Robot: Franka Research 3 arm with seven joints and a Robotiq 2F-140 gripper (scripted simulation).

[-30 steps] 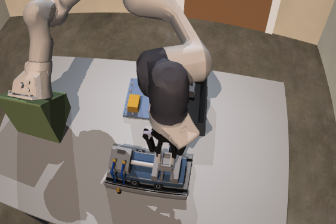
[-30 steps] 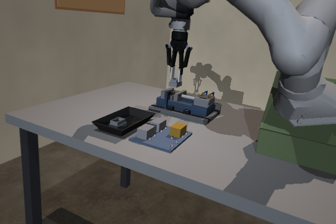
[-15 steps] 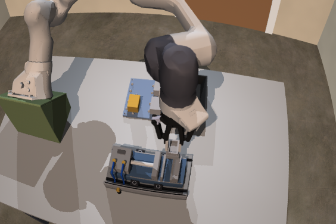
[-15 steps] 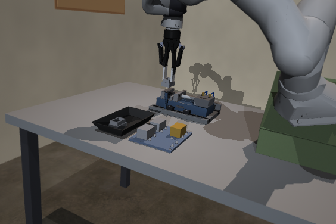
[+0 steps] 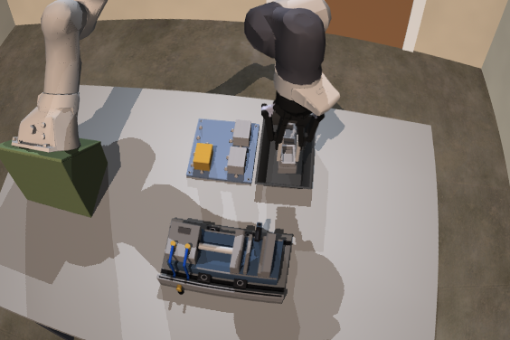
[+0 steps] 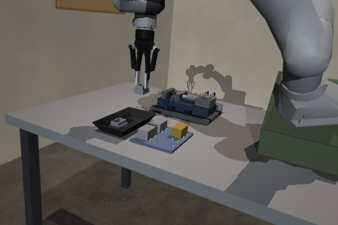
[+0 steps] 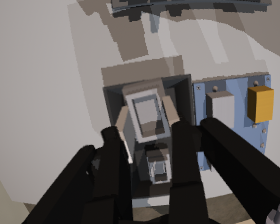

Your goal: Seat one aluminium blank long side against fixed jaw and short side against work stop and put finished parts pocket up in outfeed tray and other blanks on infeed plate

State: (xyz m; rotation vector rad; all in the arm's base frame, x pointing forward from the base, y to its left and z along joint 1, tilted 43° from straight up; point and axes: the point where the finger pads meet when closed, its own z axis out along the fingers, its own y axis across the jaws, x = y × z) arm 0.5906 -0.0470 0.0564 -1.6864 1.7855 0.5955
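Now: the aluminium blank 120 mm behind my hand, 70 mm to the left of it and 150 mm below it. The rest, counted from my hand: brass blank: 210 mm behind, 80 mm to the left, 150 mm below; then blue vise: 140 mm behind, 210 mm to the right, 140 mm below.
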